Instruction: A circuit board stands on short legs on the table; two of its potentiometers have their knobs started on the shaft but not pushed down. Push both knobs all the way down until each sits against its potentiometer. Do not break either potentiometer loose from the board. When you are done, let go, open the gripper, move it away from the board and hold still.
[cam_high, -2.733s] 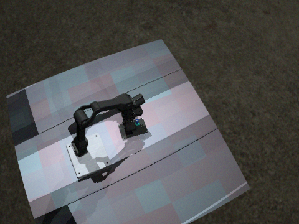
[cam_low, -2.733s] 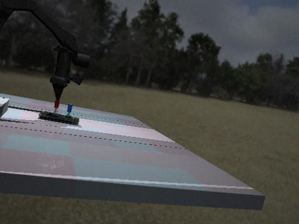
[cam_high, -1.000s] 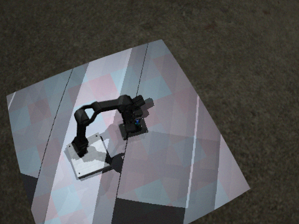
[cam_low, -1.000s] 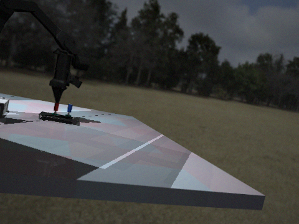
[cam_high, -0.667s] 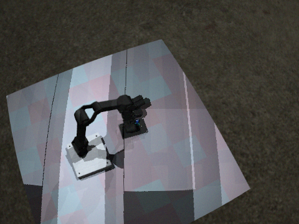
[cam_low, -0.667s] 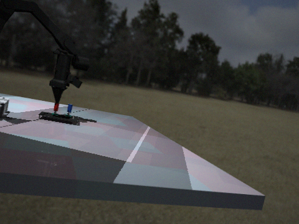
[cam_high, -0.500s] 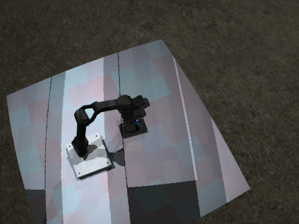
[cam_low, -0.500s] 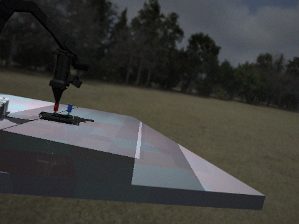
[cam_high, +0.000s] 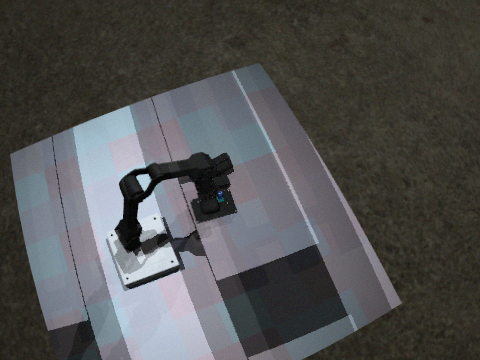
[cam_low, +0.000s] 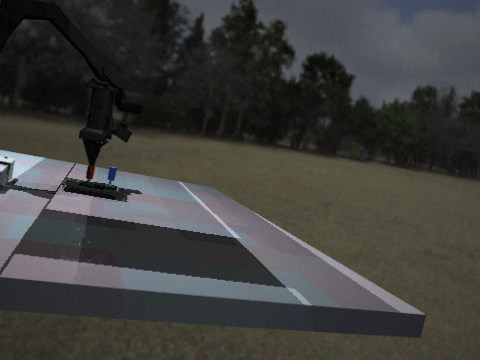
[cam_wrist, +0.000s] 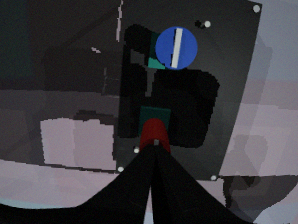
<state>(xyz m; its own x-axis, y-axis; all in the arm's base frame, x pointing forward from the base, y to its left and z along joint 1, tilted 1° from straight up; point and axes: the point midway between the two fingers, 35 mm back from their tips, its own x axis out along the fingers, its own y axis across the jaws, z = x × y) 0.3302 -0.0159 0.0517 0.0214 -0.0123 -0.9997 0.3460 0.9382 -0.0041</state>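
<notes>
Right now the red knob is 10 mm below my gripper tip. The rest, counted from my gripper tip: blue knob 50 mm ahead, 20 mm to the right, 10 mm below.
</notes>
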